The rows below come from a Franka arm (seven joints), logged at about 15 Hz.
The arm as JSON. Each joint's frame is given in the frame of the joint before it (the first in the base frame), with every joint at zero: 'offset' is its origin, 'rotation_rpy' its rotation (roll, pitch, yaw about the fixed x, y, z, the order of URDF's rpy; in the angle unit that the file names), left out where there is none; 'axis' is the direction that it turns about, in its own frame. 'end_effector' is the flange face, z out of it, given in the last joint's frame.
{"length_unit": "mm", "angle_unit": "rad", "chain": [
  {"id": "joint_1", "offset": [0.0, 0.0, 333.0], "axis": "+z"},
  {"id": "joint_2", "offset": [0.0, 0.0, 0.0], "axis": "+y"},
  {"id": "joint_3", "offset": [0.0, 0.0, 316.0], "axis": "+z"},
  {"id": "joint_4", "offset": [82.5, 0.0, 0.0], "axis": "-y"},
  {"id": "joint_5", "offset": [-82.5, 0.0, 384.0], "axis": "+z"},
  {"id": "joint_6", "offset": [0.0, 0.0, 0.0], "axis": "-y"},
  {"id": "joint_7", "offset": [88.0, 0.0, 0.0], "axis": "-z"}
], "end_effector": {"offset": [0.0, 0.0, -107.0], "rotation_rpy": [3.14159, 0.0, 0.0]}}
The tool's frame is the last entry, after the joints.
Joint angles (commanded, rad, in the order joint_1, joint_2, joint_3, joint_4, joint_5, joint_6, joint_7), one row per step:
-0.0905 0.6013 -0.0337 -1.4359 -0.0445 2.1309 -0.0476
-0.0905 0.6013 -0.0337 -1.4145 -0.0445 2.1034 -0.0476
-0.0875 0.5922 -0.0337 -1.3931 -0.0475 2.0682 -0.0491
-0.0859 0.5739 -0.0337 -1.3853 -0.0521 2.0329 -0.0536
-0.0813 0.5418 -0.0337 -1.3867 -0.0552 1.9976 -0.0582
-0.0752 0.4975 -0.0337 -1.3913 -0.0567 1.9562 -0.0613
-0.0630 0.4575 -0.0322 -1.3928 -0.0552 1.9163 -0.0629
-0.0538 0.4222 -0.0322 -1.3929 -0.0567 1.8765 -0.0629
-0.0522 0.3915 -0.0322 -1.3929 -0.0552 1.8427 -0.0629
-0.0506 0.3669 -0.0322 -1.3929 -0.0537 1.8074 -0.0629
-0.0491 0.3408 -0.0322 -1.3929 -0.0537 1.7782 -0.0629
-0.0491 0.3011 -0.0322 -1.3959 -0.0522 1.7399 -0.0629
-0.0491 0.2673 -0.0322 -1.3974 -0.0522 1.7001 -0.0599
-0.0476 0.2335 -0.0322 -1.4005 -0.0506 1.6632 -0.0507
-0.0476 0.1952 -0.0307 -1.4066 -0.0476 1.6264 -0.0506
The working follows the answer.
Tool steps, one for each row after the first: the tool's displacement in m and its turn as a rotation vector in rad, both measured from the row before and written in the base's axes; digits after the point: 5 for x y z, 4 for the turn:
0.00142 -0.00018 0.00757 0.0002 0.0061 -0.0012
0.00040 0.00191 0.01349 -0.0027 0.0051 0.0040
-0.00288 0.00101 0.01365 -0.0036 0.0099 0.0057
-0.00537 0.00339 0.01909 -0.0024 0.0052 0.0079
-0.00808 0.00465 0.02543 -0.0009 0.0019 0.0067
-0.00758 0.00989 0.02364 0.0027 0.0012 0.0119
-0.00806 0.00658 0.02076 -0.0006 0.0046 0.0069
-0.00792 0.00148 0.01792 0.0022 0.0029 -0.0010
-0.00757 0.00145 0.01341 0.0027 0.0104 -0.0010
-0.00760 0.00128 0.01483 0.0008 0.0030 -0.0004
-0.01200 0.00058 0.02128 0.0025 0.0013 -0.0026
-0.01154 0.00044 0.01759 0.0015 0.0072 -0.0054
-0.01181 0.00158 0.01671 0.0032 0.0054 -0.0100
-0.01361 0.00170 0.01768 0.0048 0.0042 -0.0009

Tool pose at each row, in the base's axes (x y z in m, rotation vector in rad; rounded; the steps above come from the unrounded poses):
0.71926 -0.08713 0.34988 3.0723 -0.0736 0.1363
0.72068 -0.08731 0.35745 3.0727 -0.0752 0.1269
0.72108 -0.08540 0.37094 3.0705 -0.0686 0.1193
0.71820 -0.08439 0.38459 3.0676 -0.0589 0.1044
0.71283 -0.08101 0.40368 3.0658 -0.0464 0.0969
0.70474 -0.07635 0.42911 3.0653 -0.0359 0.0943
0.69717 -0.06646 0.45275 3.0685 -0.0177 0.0932
0.68910 -0.05988 0.47351 3.0683 -0.0068 0.0865
0.68118 -0.05840 0.49143 3.0706 -0.0083 0.0821
0.67361 -0.05695 0.50484 3.0736 -0.0094 0.0661
0.66602 -0.05567 0.51967 3.0744 -0.0099 0.0615
0.65402 -0.05509 0.54095 3.0769 -0.0139 0.0593
0.64248 -0.05465 0.55855 3.0784 -0.0220 0.0480
0.63067 -0.05306 0.57526 3.0814 -0.0373 0.0393
0.61706 -0.05137 0.59295 3.0862 -0.0386 0.0327

